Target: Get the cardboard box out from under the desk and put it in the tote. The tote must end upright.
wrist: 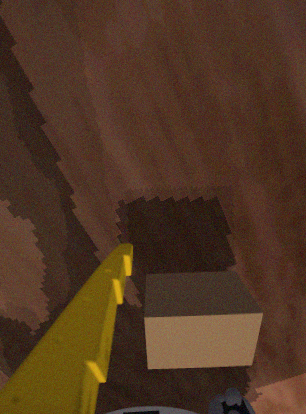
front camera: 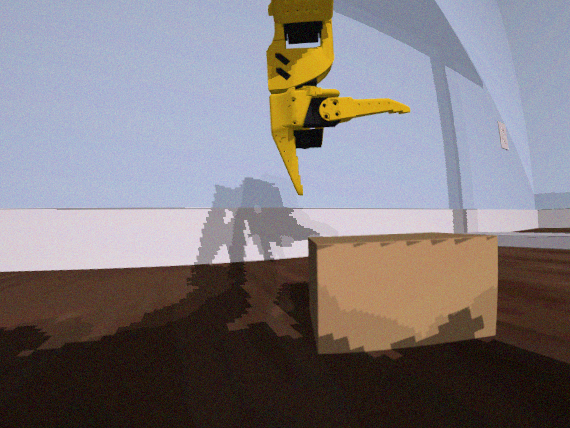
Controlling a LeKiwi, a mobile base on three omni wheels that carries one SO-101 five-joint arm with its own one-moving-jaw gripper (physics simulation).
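Frame: origin at the arm's base, x right, y ahead, z up, level; metres.
Seen in the pictures: end effector, tool point: (wrist: 132, 255) (front camera: 302, 190).
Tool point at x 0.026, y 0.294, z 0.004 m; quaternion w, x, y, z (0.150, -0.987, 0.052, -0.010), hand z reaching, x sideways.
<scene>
Pixels of each thing's top centre, then the offset from my tool point to it. Level surfaces: height alone.
- cardboard box, middle of its top: (front camera: 389, 236) (wrist: 201, 343) dx +0.038, dy -0.114, dz -0.043 m
- brown wood floor, its level: dz -0.093 m
- wall outlet, middle of its top: (front camera: 501, 122) dx +0.917, dy +0.554, dz +0.364 m
The cardboard box (front camera: 407, 295) (wrist: 202, 342), plain tan, sits flat on the floor right of centre in the front view and in the lower right of the wrist view. My gripper (front camera: 355, 152) is wide open and empty, above the box's height in the front view. Its fixed jaw points down, with the tip up and left of the box's near left top corner. Its moving jaw is swung out to the right. In the wrist view the notched fixed jaw (wrist: 85, 330) shows left of the box, apart from it. The tote and the desk cannot be made out in either view.
The brown wood floor (front camera: 532, 295) (wrist: 165, 100) carries dark shadows. A pale blue wall (front camera: 125, 100) with a white baseboard (front camera: 100, 240) stands behind the box. A wall outlet (front camera: 503, 136) shows at the right. Part of a grey and black wheel (wrist: 232, 402) shows at the wrist view's bottom edge.
</scene>
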